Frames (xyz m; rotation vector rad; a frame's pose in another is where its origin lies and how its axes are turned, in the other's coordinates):
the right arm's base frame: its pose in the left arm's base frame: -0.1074 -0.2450 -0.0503 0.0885 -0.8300 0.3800
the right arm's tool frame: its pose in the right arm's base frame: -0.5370 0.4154 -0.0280 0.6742 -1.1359 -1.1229
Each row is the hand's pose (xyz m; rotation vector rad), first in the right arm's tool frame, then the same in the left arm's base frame.
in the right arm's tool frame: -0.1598 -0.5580 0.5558 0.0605 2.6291 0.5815
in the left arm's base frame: -0.7565 -0.1195 -1.2661 0.4880 0.3688 1.3494
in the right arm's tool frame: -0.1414 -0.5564 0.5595 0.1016 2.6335 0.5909
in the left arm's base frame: -0.7586 -0.1375 -1.2607 0.4957 0.3639 1.3795
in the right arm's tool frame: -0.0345 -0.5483 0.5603 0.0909 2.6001 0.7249
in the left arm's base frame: -0.7529 -0.2368 -1.2208 0.4176 0.2907 1.4045
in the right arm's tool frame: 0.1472 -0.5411 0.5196 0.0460 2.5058 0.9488
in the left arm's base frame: -0.7044 -0.3967 -1.1383 0.2834 0.1483 1.4152
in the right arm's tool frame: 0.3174 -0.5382 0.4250 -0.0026 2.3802 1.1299
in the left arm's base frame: -0.6093 -0.5333 -1.0372 0.1776 0.0012 1.3979
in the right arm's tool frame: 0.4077 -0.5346 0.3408 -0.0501 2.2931 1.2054
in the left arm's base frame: -0.5312 -0.5969 -0.9656 0.1301 -0.0827 1.3601
